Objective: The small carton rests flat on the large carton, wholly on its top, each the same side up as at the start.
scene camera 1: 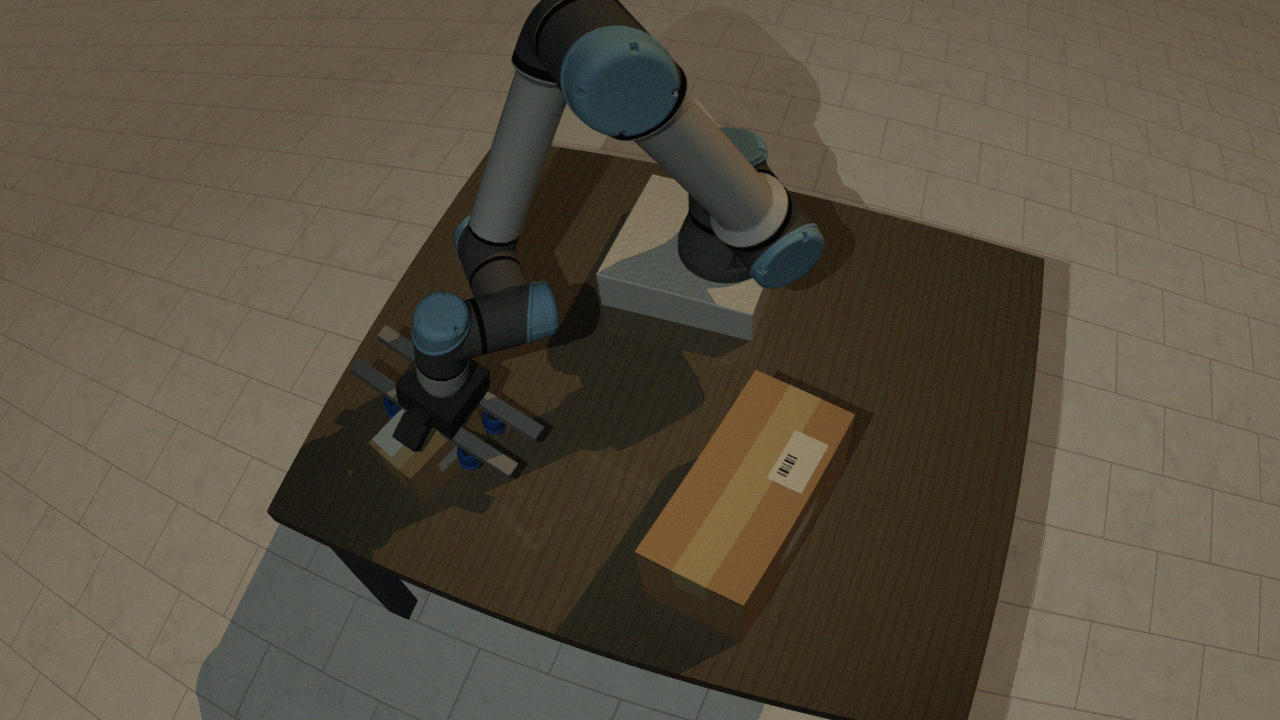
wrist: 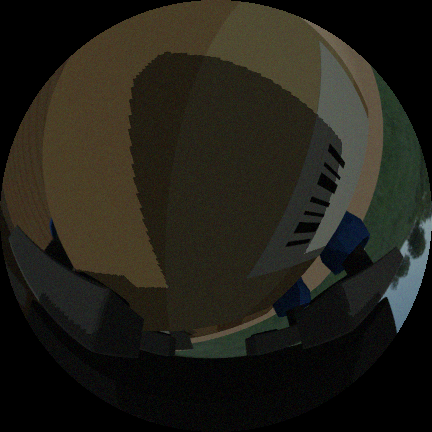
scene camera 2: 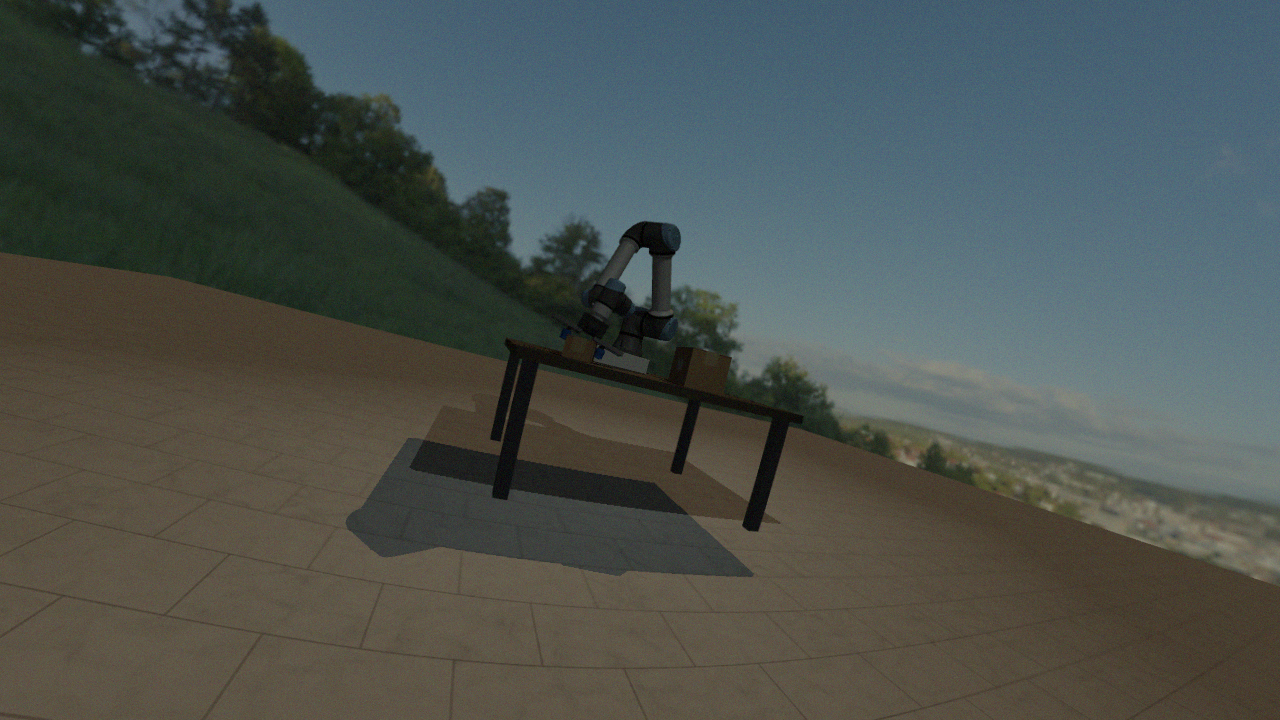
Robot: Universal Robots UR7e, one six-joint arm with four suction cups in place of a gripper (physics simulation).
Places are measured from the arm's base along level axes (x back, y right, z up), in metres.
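Pixels of known places: arm's base, origin of its link: [scene camera 1: 724, 248] [scene camera 2: 625, 354].
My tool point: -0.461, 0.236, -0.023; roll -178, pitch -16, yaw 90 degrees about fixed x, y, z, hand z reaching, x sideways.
Observation:
Ahead of a thing's pixels: the offset from my tool point to its top centre, as dx, dy, dz.
The small carton @(-0.047, -0.002, +0.036) [scene camera 1: 409, 459] [scene camera 2: 579, 349] [wrist: 92, 160] sits at the table's front left corner, tan with a white barcode label @(-0.069, +0.026, +0.037) [wrist: 342, 120]. It fills the wrist view. My suction gripper [scene camera 1: 439, 417] [scene camera 2: 596, 329] sits right down on its top, with its cross bars spread over it. Two blue cups [wrist: 344, 240] show at the carton's label edge; the others are hidden. I cannot tell whether the carton is off the table. The large carton @(+0.060, -0.478, +0.106) [scene camera 1: 749, 485] [scene camera 2: 700, 367] lies flat on the right half of the table, label up, well apart from the gripper.
The dark wooden table [scene camera 1: 935, 349] [scene camera 2: 749, 405] stands on a paved floor. The arm's grey base block [scene camera 1: 656, 287] stands at the back middle. The table's left edge runs close beside the small carton.

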